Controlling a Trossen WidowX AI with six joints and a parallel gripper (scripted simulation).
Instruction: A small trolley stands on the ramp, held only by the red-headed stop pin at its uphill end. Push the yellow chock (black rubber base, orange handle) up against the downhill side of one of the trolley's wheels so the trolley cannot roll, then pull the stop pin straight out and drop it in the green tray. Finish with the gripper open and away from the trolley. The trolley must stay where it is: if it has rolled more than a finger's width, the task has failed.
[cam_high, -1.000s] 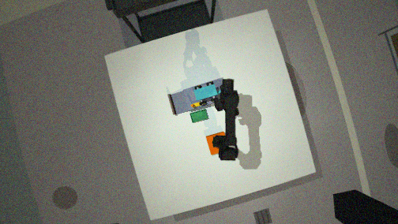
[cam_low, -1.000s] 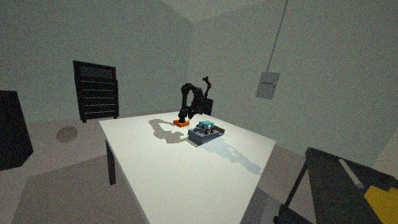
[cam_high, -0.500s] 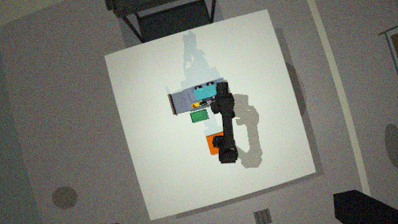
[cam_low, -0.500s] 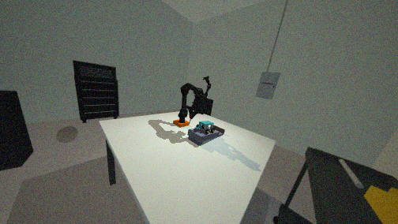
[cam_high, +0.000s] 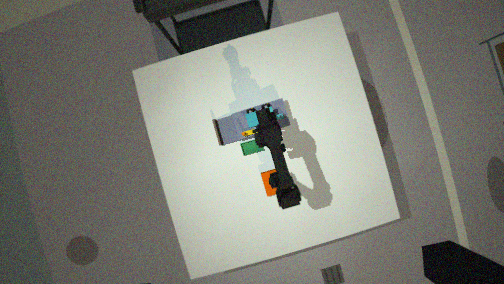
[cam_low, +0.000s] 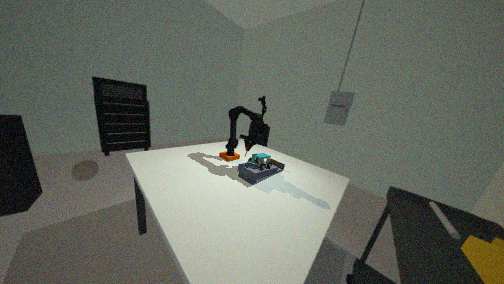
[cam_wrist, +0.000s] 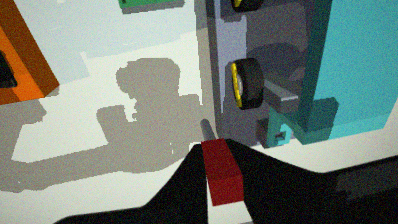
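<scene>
Right now my gripper tip is 50 mm past the green tray, 130 mm to the right of it and 170 mm above it. Also, from my gripper tip: red-headed stop pin: right at my gripper tip; grey ramp: 90 mm ahead, 60 mm to the left, 120 mm below; teal trolley: 90 mm ahead, 60 mm to the left, 50 mm below.
</scene>
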